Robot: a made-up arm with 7 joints. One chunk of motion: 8 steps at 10 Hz.
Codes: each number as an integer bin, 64 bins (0 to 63) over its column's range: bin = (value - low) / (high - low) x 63, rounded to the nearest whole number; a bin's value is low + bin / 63 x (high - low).
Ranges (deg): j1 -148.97..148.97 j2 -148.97..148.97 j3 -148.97..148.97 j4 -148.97..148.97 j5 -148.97..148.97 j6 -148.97..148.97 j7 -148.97..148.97
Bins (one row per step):
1: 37 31 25 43 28 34 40
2: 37 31 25 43 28 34 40
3: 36 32 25 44 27 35 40
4: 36 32 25 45 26 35 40
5: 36 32 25 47 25 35 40
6: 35 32 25 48 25 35 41
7: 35 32 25 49 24 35 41
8: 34 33 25 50 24 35 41
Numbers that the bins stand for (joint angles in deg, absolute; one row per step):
1: 26.01 -2.36 -30.74 54.39 -16.55 11.82 40.20
2: 26.01 -2.36 -30.74 54.39 -16.55 11.82 40.20
3: 21.28 2.36 -30.74 59.12 -21.28 16.55 40.20
4: 21.28 2.36 -30.74 63.84 -26.01 16.55 40.20
5: 21.28 2.36 -30.74 73.30 -30.74 16.55 40.20
6: 16.55 2.36 -30.74 78.03 -30.74 16.55 44.93
7: 16.55 2.36 -30.74 82.76 -35.47 16.55 44.93
8: 11.82 7.09 -30.74 87.49 -35.47 16.55 44.93

